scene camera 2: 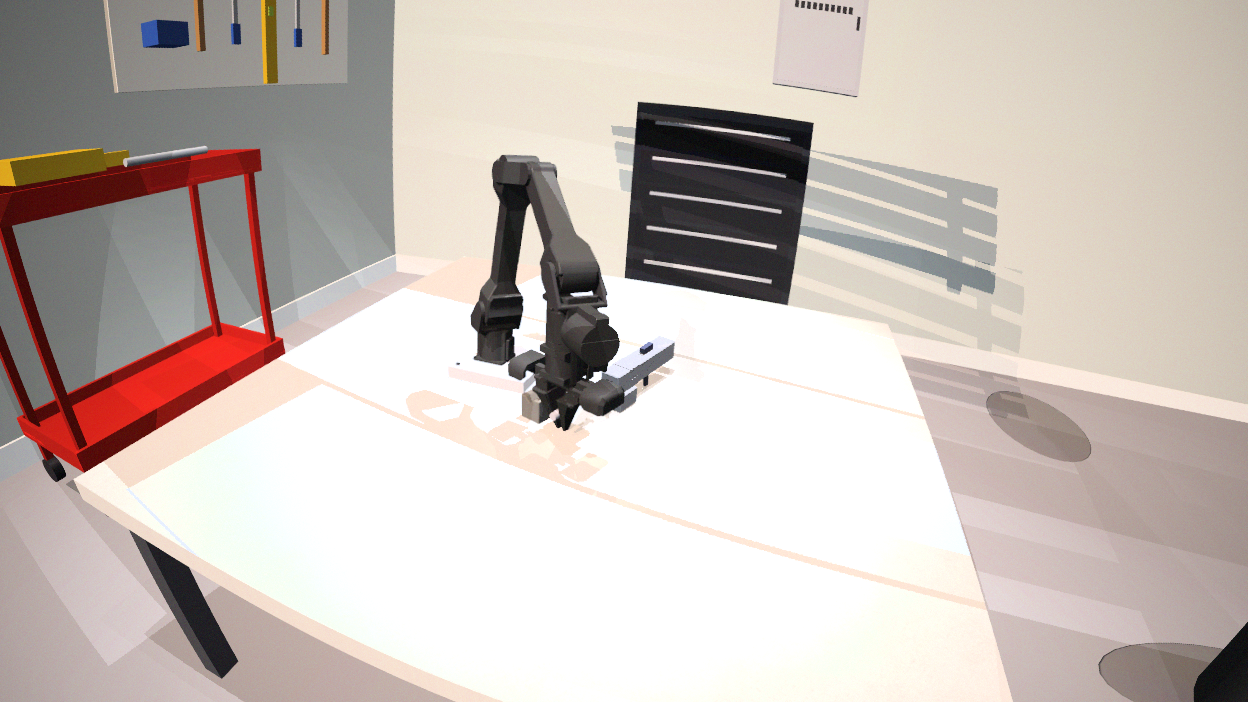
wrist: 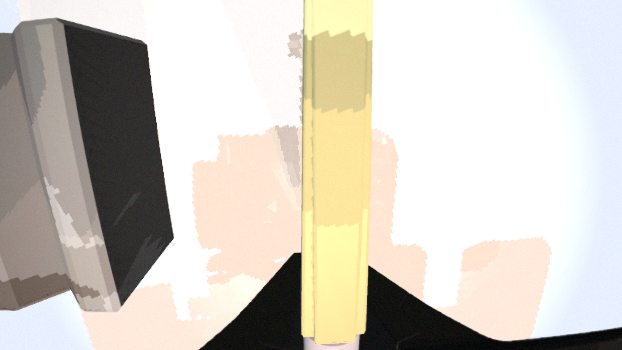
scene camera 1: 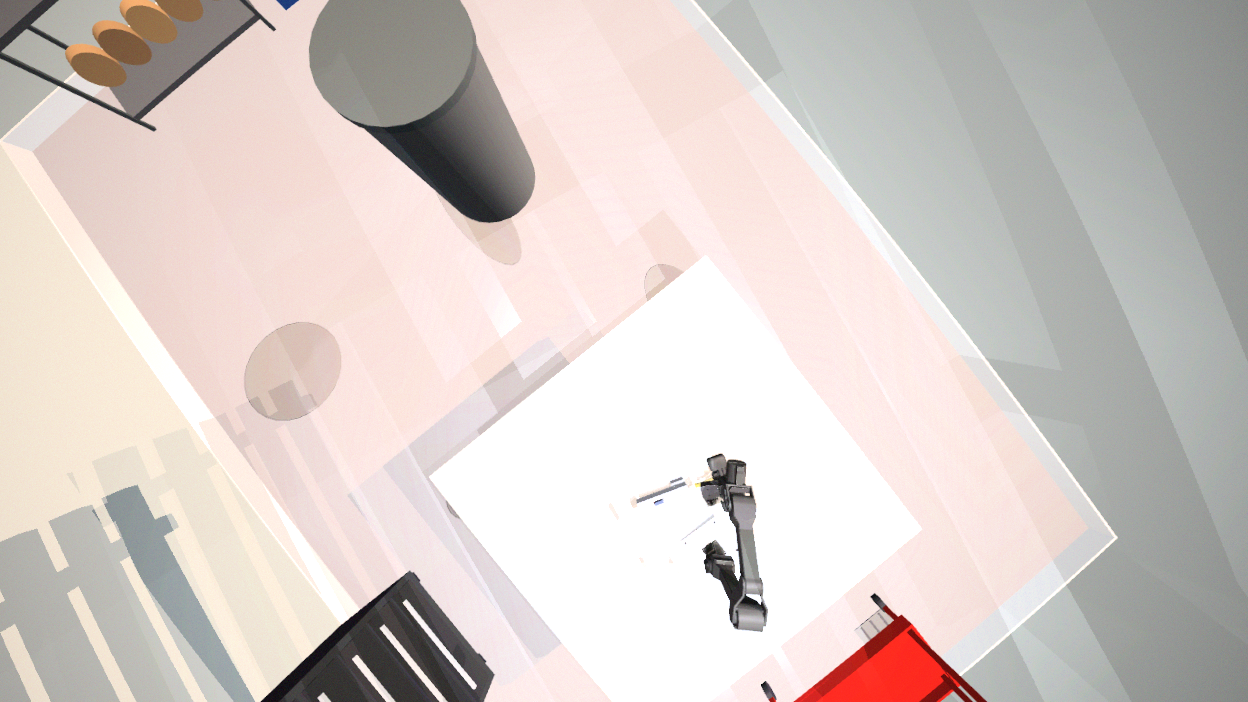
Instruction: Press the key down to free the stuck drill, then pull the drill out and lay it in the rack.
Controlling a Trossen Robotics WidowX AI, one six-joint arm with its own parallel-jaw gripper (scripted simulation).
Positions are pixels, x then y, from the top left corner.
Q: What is my gripper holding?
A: A drill.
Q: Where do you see a drill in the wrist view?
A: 337, 72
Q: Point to a light grey fixture bar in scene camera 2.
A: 626, 372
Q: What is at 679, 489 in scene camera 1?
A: A light grey fixture bar.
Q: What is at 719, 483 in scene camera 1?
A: My gripper.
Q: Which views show my gripper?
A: Scene camera 2, the wrist view and scene camera 1: all of them.
